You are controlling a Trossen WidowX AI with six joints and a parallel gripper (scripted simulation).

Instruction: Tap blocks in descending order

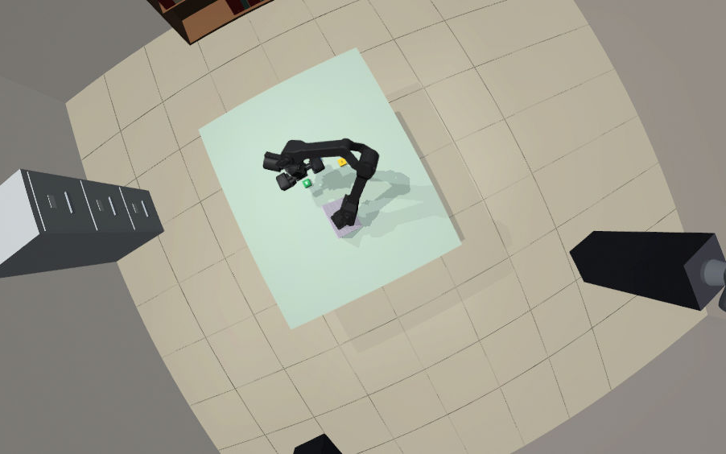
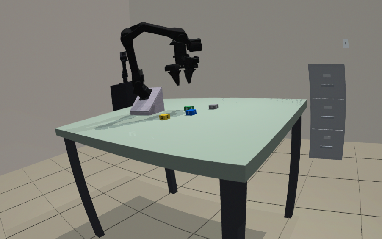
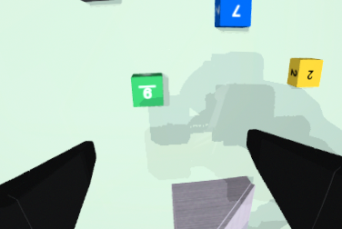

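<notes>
My gripper tip is 120 mm above the green block and 20 mm to the right of it. Round my gripper tip: grey block marked 0 (120 mm below, 120 mm ahead, 50 mm to the left); blue block marked 7 (120 mm below, 80 mm to the right, 70 mm ahead); yellow block marked 2 (170 mm to the right, 120 mm below).
</notes>
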